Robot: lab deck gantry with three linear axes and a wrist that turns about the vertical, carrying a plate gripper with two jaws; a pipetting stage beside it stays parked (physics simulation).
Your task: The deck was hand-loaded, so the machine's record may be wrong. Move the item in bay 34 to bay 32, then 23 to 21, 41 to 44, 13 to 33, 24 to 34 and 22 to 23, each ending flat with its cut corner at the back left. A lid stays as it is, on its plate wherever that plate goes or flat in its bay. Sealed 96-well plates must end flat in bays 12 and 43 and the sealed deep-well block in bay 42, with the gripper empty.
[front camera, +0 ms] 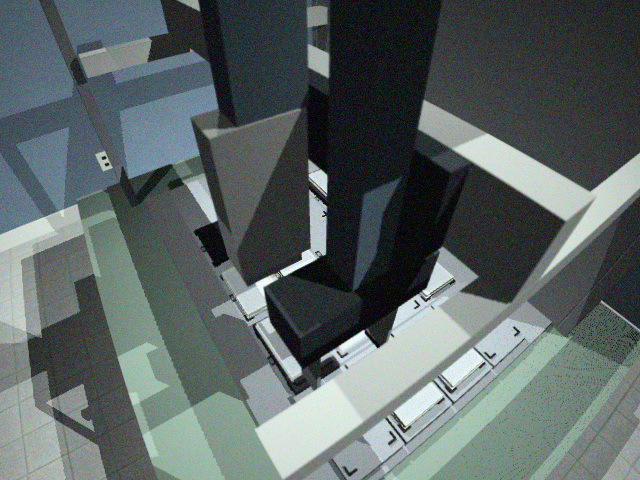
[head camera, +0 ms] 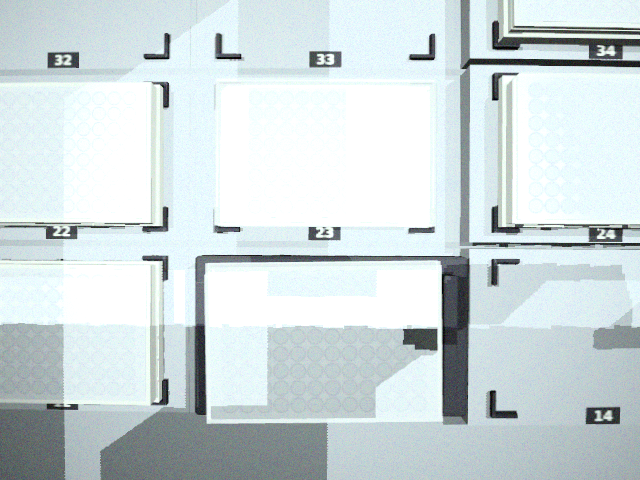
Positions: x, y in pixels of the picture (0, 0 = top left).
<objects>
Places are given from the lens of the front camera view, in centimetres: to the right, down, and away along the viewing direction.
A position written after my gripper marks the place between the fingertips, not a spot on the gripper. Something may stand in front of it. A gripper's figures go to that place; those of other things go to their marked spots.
my gripper [front camera: 344, 360]: 3, 16, 46
black item [front camera: 210, 235]: -26, -1, 84
</objects>
